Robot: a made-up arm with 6 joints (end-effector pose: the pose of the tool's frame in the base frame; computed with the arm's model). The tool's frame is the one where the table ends.
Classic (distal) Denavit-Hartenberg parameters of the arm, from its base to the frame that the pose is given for. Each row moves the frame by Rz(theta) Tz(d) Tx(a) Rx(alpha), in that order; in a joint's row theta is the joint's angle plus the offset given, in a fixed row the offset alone. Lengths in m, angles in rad.
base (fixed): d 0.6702, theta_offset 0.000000, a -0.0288, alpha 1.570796
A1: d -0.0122, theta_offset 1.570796, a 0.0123, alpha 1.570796
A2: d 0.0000, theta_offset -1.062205, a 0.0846, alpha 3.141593
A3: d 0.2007, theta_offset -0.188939, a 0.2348, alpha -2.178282
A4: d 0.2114, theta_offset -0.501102, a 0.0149, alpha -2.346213
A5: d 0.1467, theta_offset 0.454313, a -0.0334, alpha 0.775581
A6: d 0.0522, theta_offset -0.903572, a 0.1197, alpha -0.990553
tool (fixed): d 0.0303, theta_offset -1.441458, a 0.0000, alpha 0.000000
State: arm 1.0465 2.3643 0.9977 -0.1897 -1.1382 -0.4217
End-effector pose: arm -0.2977 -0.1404 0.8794 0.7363 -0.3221 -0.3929
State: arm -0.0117 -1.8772 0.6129 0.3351 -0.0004 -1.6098
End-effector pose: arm 0.0651 -0.0895 0.3902 2.4894 0.0944 0.8661
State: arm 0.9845 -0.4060 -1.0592 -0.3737 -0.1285 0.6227
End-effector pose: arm -0.4563 0.2612 0.7864 -1.3898 -1.0136 2.1768
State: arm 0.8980 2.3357 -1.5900 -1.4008 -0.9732 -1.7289
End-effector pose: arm 0.2208 -0.1576 0.4175 1.6380 0.6852 0.7476
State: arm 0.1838 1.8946 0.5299 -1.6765 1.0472 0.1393
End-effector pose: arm -0.3557 -0.0461 0.9378 -1.9166 -0.0024 2.4686
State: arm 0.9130 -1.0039 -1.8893 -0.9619 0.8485 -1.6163
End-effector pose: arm -0.4369 0.3025 0.8162 2.5682 -0.4323 -2.9655
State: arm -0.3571 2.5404 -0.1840 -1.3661 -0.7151 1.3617
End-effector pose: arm -0.2850 -0.4765 0.7848 2.4337 -0.3479 -1.4678
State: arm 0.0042 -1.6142 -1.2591 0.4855 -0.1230 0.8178
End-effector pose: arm -0.0654 0.3684 0.7487 0.2927 -0.1702 0.3879
